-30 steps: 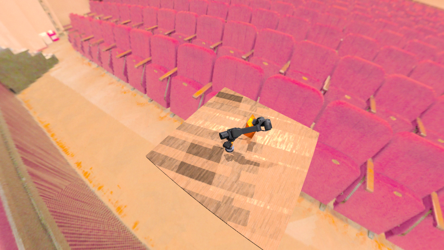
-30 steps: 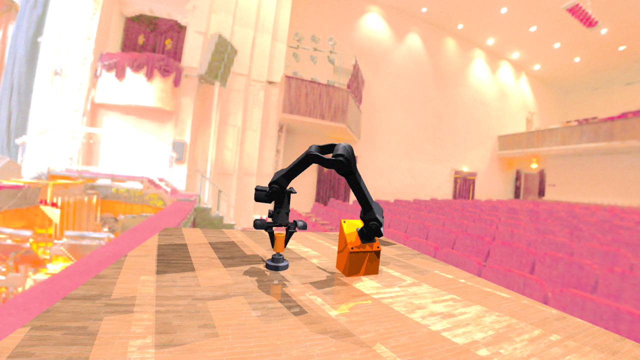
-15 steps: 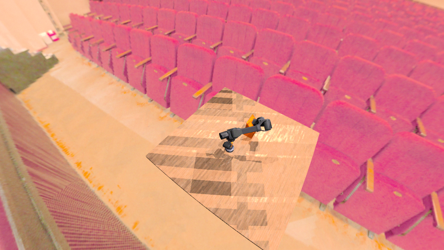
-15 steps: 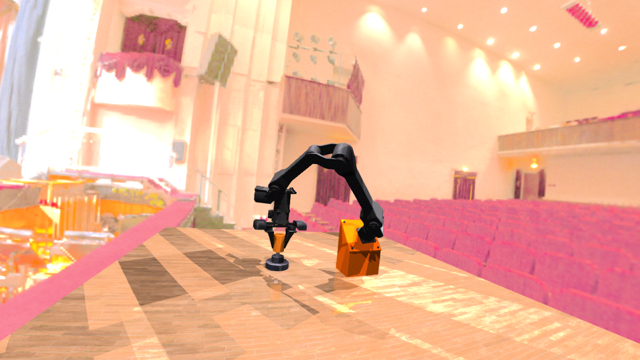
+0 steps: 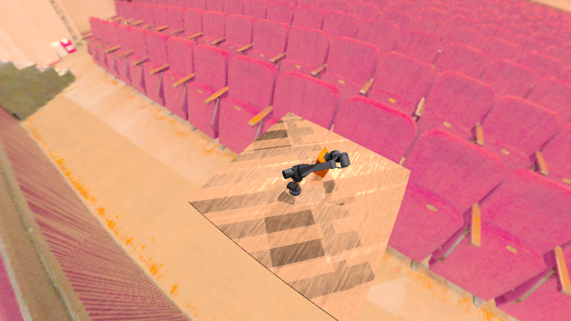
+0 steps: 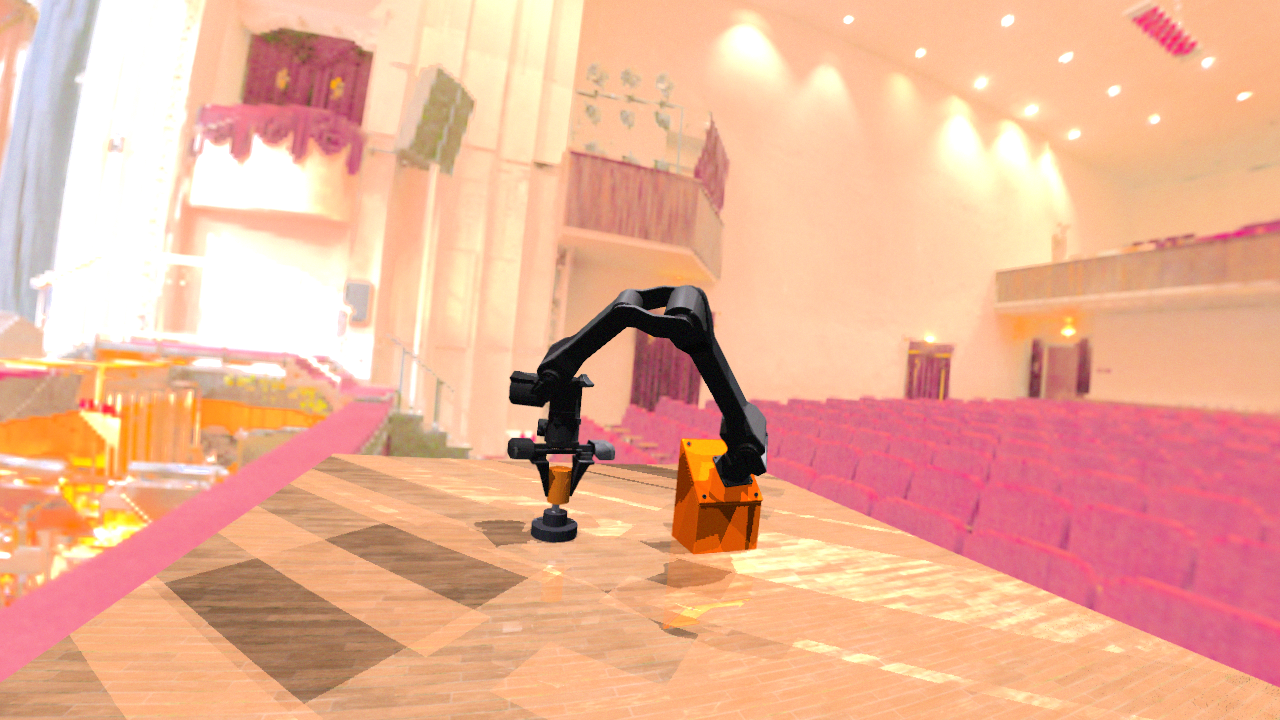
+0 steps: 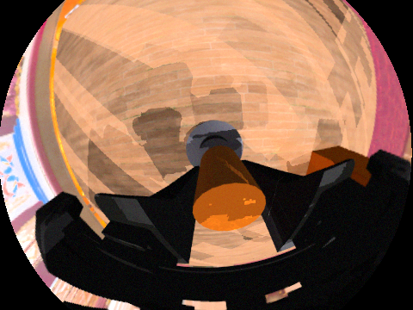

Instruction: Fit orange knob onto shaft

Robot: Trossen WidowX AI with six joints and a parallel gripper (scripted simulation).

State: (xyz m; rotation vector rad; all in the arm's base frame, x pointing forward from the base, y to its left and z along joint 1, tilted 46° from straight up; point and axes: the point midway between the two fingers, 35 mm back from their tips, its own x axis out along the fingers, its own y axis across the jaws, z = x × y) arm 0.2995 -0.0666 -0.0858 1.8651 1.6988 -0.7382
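My gripper tip is 30 mm below the orange knob. The rest, counted from my gripper tip: round pedestal (40 mm below).
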